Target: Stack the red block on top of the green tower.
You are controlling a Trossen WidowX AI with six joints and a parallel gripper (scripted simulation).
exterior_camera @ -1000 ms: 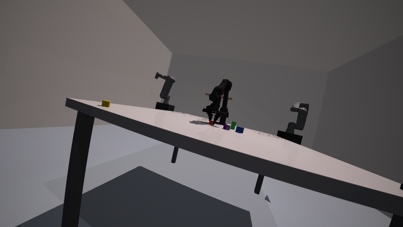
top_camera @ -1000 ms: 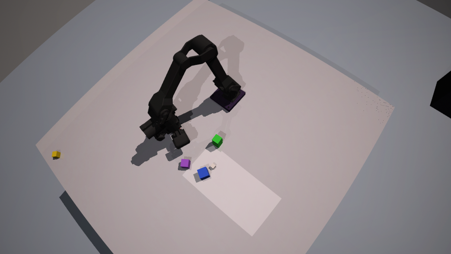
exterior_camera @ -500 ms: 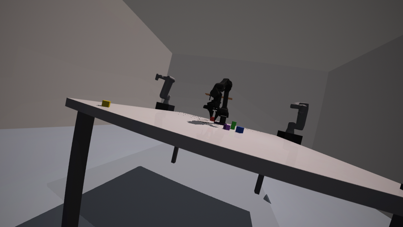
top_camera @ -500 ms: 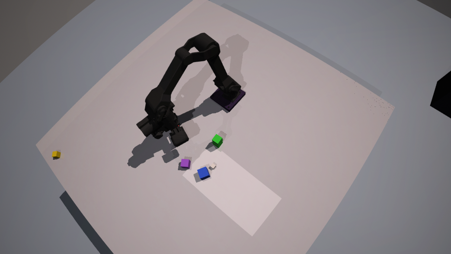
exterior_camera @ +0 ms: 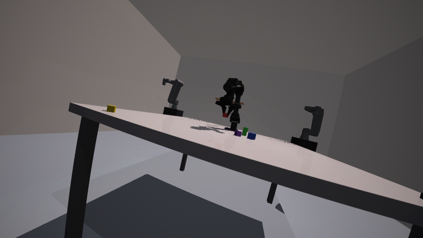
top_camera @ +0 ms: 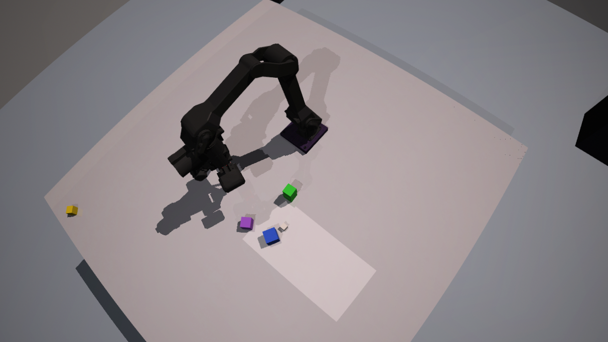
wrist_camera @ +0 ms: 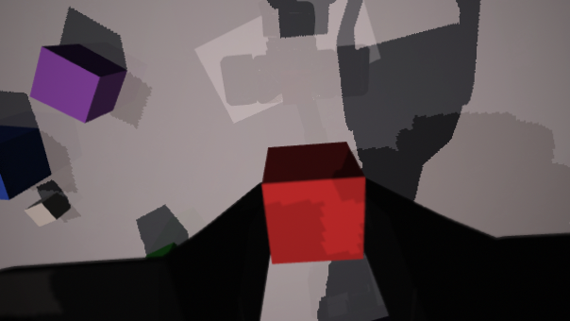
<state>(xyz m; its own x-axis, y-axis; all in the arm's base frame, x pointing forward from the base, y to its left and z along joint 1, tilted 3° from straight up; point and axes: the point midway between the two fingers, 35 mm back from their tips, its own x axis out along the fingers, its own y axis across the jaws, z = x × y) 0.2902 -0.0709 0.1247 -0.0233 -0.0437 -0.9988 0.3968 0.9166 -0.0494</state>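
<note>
Right now my gripper tip is 21 cm to the right of the small white block, 10 cm above it and 3 cm short of it. From my gripper tip the other things lie so: blue block: 20 cm to the left, 9 cm below, 7 cm ahead; purple block: 11 cm to the left, 9 cm below, 9 cm ahead; red block: 1 cm above.
</note>
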